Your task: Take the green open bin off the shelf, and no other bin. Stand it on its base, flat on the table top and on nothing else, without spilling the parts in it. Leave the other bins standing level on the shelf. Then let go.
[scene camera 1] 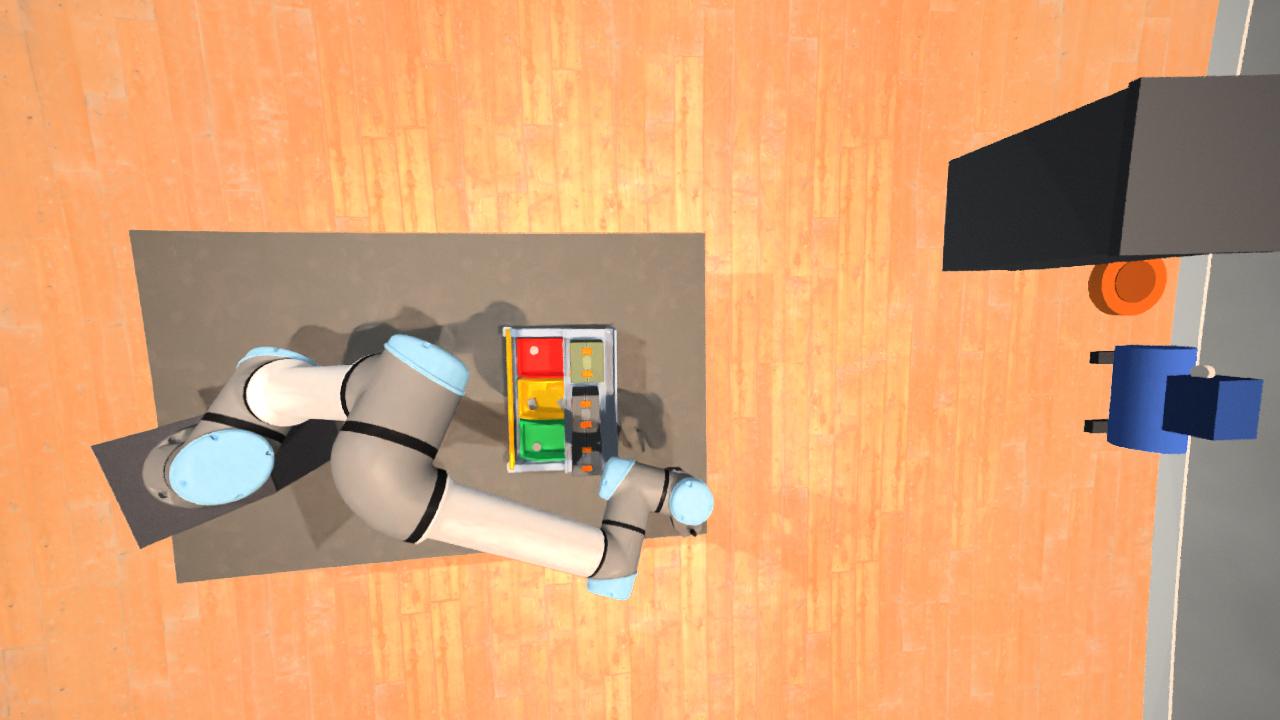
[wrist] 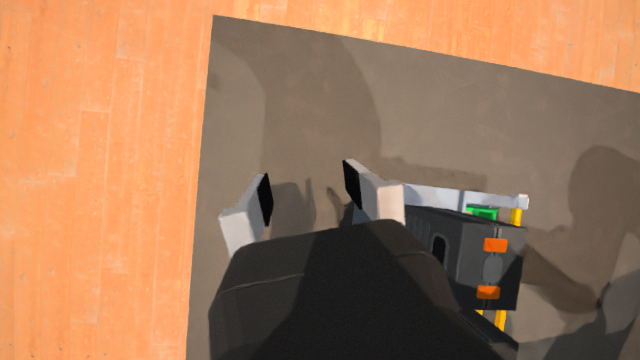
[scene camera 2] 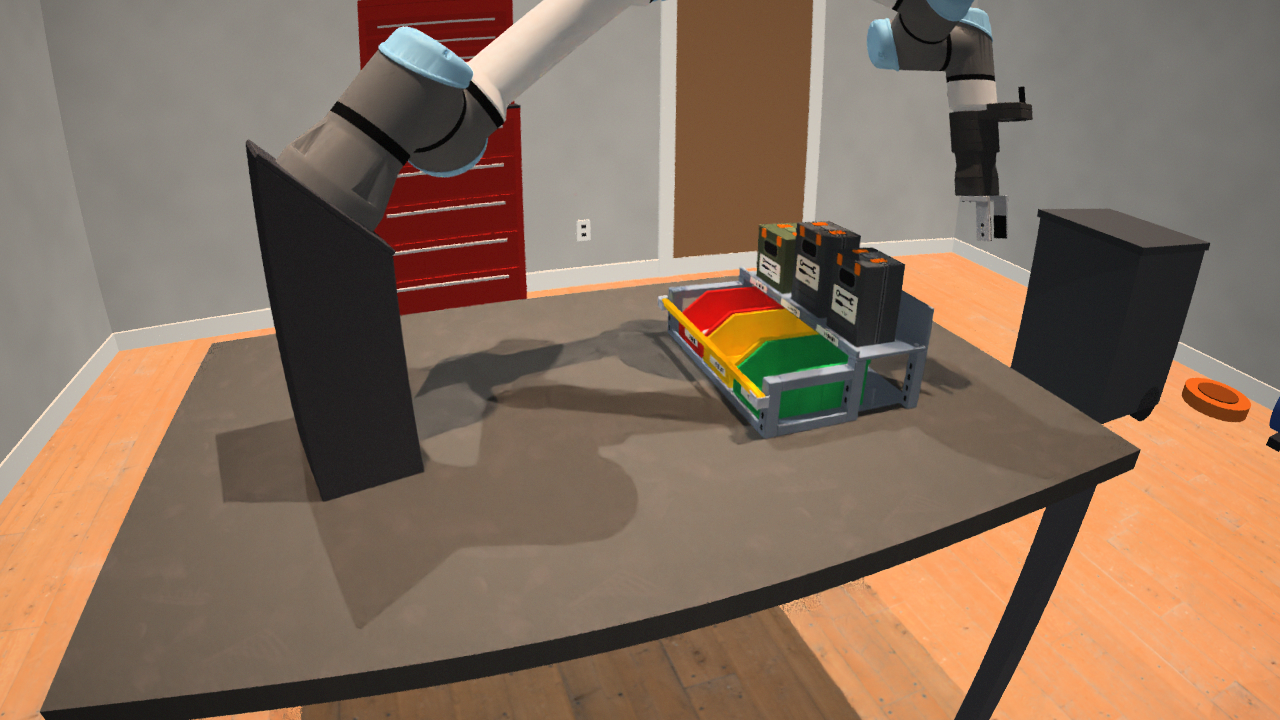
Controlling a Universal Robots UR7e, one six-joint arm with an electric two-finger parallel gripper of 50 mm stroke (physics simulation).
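Pixels of known places: gripper, between the fingertips: (wrist: 307, 182) (scene camera 2: 992, 239); arm's base, origin of its link: (scene camera 2: 324, 196).
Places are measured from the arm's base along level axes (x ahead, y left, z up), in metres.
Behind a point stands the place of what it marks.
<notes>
The green open bin (scene camera 1: 553, 431) {z -0.337, x 0.619, y 0.115 m} (scene camera 2: 792, 357) {z -0.296, x 0.616, y 0.154 m} (wrist: 484, 213) {z -0.327, x 0.552, y 0.047 m} stands on the lower front level of the grey shelf (scene camera 2: 857, 389) {z -0.295, x 0.685, y 0.042 m} (wrist: 435, 194) {z -0.244, x 0.715, y 0.062 m}, at the end of its row. A small round light part (scene camera 1: 537, 446) {z -0.326, x 0.586, y 0.067 m} shows inside it. The yellow bin (scene camera 1: 547, 394) {z -0.337, x 0.577, y 0.214 m} (scene camera 2: 751, 331) {z -0.298, x 0.573, y 0.258 m} is beside it, and the red bin (scene camera 1: 547, 362) {z -0.337, x 0.556, y 0.302 m} (scene camera 2: 729, 304) {z -0.293, x 0.555, y 0.369 m} stands beyond the yellow one. The shelf stands on the table top (scene camera 1: 268, 268) {z -0.347, x -0.165, y 0.365 m} (scene camera 2: 716, 537) {z -0.346, x 0.451, y -0.196 m} (wrist: 450, 110) {z -0.346, x 0.682, y -0.114 m}. My gripper (scene camera 2: 982, 232) {z -0.086, x 0.908, y 0.110 m} (wrist: 307, 182) {z -0.086, x 0.908, y 0.110 m} is open and empty, pointing down, high above the table's far end, behind the shelf and away from the bins.
An olive case (scene camera 1: 587, 362) {z -0.148, x 0.655, y 0.349 m} (scene camera 2: 787, 268) {z -0.200, x 0.635, y 0.292 m} and two black cases, one nearest the green bin (scene camera 2: 872, 304) {z -0.181, x 0.705, y 0.079 m} (wrist: 465, 260) {z -0.124, x 0.740, y 0.125 m}, stand upright on the higher rear level. A yellow bar (scene camera 1: 510, 402) {z -0.281, x 0.490, y 0.181 m} runs along the shelf's front. A dark cabinet (scene camera 2: 1087, 313) stands on the floor beyond the table.
</notes>
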